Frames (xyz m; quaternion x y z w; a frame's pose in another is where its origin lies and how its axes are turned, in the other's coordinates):
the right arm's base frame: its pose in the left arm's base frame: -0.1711 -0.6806 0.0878 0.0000 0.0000 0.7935 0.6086
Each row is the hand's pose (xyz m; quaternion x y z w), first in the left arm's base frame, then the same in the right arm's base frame.
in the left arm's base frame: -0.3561 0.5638 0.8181 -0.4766 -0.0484 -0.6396 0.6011
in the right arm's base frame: 1.2498 -0.1439 0.7303 0.3285 -0.3487 0.8663 0.1417
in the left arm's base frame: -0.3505 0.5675 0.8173 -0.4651 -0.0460 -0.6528 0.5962
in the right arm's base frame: 1.2519 -0.1503 0.7295 0.3195 -0.3410 0.8703 0.1551
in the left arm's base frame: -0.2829 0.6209 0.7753 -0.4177 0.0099 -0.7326 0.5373
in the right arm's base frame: 1.2860 -0.2294 0.6875 0.2464 -0.3375 0.8722 0.2543
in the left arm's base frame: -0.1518 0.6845 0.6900 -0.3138 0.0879 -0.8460 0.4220
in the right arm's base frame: 1.3134 -0.3725 0.6022 0.1212 -0.3025 0.8497 0.4145
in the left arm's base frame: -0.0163 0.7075 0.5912 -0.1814 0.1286 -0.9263 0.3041
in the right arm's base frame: 1.3005 -0.5094 0.5034 0.0084 -0.2222 0.8051 0.5499
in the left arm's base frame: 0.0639 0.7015 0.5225 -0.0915 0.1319 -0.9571 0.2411
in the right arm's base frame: 1.2739 -0.5853 0.4347 -0.0490 -0.1529 0.7738 0.6127
